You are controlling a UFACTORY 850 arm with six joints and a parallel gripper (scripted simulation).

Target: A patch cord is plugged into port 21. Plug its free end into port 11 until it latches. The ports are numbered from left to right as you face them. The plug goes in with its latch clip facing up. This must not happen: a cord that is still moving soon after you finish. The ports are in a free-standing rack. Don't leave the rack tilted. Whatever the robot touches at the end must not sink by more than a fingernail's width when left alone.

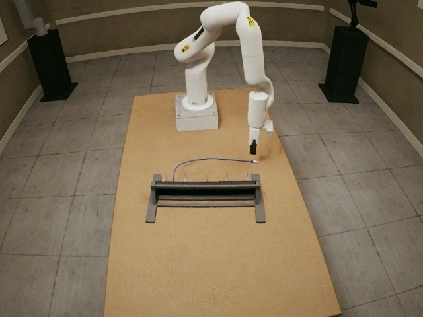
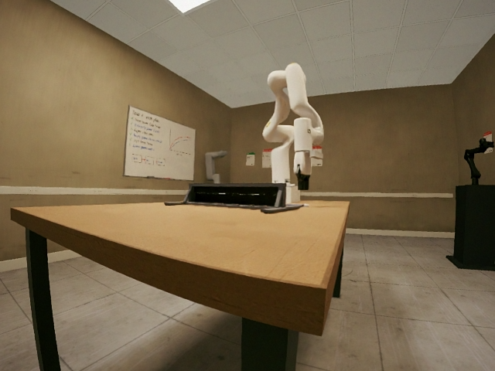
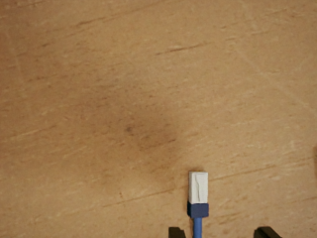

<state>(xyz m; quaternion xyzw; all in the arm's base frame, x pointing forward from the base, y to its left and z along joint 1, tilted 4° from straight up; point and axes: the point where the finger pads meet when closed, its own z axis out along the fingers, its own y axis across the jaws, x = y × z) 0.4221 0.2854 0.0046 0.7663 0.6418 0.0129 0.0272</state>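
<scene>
The white plug lies 2 cm to the left of my hand and 9 cm below it.
</scene>
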